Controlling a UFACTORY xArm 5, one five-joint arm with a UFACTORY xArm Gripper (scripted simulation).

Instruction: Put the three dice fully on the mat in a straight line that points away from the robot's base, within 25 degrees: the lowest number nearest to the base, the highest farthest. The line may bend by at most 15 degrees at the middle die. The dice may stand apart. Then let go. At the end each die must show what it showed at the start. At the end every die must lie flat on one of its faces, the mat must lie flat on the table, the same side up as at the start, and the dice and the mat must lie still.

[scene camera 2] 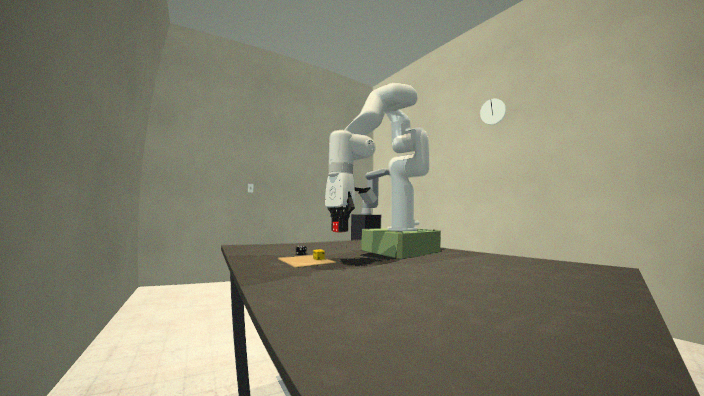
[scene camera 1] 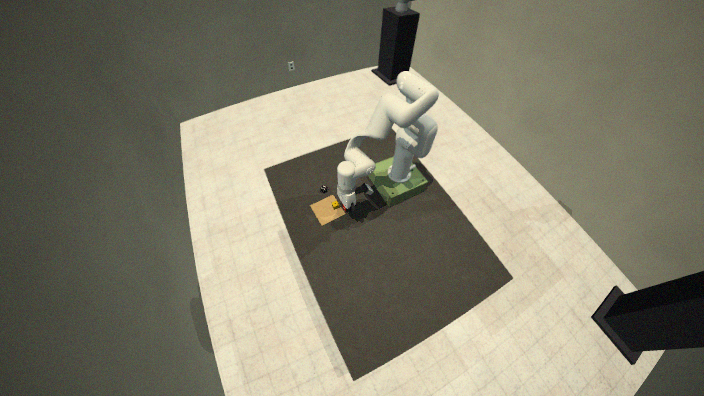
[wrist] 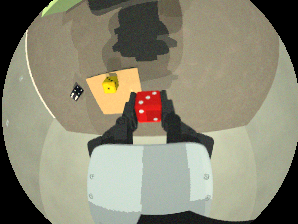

Note:
The pictures show: my gripper, a red die and a tan mat.

